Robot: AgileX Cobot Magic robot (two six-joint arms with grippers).
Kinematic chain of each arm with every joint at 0, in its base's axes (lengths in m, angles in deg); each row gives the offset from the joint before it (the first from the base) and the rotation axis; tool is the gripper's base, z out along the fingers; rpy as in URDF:
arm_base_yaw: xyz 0 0 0.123 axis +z
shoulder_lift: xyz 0 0 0 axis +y
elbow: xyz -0.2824 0 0.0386 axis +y
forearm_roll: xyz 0.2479 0 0.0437 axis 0.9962 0 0.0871
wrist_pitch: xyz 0 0 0 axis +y
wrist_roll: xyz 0.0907 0 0.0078 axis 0.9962 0 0.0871
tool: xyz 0 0 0 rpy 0 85 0
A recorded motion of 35 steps. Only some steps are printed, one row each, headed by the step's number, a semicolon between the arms.
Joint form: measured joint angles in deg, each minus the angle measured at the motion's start. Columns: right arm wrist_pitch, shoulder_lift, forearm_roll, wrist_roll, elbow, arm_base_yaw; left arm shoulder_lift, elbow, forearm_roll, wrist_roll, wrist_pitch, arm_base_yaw.
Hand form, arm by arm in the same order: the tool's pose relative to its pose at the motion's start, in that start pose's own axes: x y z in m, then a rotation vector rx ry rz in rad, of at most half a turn. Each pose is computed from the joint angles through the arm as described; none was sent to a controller.
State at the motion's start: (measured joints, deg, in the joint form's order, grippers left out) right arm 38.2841 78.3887 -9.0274 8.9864 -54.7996 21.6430; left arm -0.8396 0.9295 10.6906 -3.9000 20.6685 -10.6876
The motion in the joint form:
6: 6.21 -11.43 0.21 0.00 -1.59 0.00; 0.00 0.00 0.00 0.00 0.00 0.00
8: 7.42 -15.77 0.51 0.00 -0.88 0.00; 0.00 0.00 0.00 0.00 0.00 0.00
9: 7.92 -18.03 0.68 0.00 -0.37 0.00; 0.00 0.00 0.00 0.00 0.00 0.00
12: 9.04 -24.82 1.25 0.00 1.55 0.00; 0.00 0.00 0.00 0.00 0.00 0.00
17: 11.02 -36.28 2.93 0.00 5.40 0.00; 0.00 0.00 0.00 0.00 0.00 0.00
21: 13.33 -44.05 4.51 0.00 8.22 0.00; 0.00 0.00 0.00 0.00 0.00 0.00
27: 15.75 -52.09 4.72 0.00 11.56 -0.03; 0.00 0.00 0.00 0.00 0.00 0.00
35: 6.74 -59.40 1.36 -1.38 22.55 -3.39; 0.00 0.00 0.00 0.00 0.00 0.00
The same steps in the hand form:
6: 0.0038 -0.0076 -0.0667 0.0056 -0.1184 0.0260; 0.0000 0.0000 0.0000 0.0000 0.0000 0.0000
8: 0.0122 -0.0097 -0.0866 0.0020 -0.1600 0.0361; 0.0000 0.0000 0.0000 0.0000 0.0000 0.0000
9: 0.0174 -0.0106 -0.0960 -0.0004 -0.1814 0.0412; 0.0000 0.0000 0.0000 0.0000 0.0000 0.0000
12: 0.0356 -0.0132 -0.1212 -0.0097 -0.2456 0.0559; 0.0000 0.0000 0.0000 0.0000 0.0000 0.0000
17: 0.0726 -0.0159 -0.1541 -0.0371 -0.3405 0.0845; 0.0000 0.0000 0.0000 0.0000 0.0000 0.0000
21: 0.1016 -0.0166 -0.1696 -0.0623 -0.3837 0.1050; 0.0000 0.0000 0.0000 0.0000 0.0000 0.0000
27: 0.1329 -0.0185 -0.1787 -0.0665 -0.4229 0.1128; 0.0000 0.0000 0.0000 0.0000 0.0000 0.0000
35: 0.1606 -0.0232 -0.1508 0.0237 -0.5188 0.0947; 0.0000 0.0000 0.0000 0.0000 0.0000 0.0000

